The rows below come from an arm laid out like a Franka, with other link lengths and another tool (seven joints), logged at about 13 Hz.
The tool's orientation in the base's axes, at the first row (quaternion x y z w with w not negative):
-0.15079, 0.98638, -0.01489, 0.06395
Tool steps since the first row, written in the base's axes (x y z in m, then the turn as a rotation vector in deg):
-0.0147, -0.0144, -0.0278, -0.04, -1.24, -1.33
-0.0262, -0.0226, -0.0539, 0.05, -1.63, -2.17
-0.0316, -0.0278, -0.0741, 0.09, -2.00, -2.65
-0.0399, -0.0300, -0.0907, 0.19, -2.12, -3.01
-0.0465, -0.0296, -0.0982, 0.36, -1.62, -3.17
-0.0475, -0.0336, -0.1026, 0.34, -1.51, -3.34
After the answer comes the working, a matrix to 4 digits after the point.
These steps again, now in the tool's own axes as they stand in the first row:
0.0216, -0.0080, 0.0258, 0.57, -1.11, 1.33
0.0381, -0.0112, 0.0502, 0.70, -1.46, 2.17
0.0472, -0.0136, 0.0696, 0.84, -1.81, 2.66
0.0578, -0.0124, 0.0850, 0.82, -1.93, 3.03
0.0648, -0.0097, 0.0916, 0.53, -1.50, 3.21
0.0675, -0.0130, 0.0958, 0.54, -1.38, 3.37

The tool's axes in the first row as the columns of a matrix, in the base's axes (rounded; the answer above uses it unrounded):
-0.9463, -0.2956, 0.1306
-0.2994, 0.9541, -0.0101
-0.1217, -0.0487, -0.9914

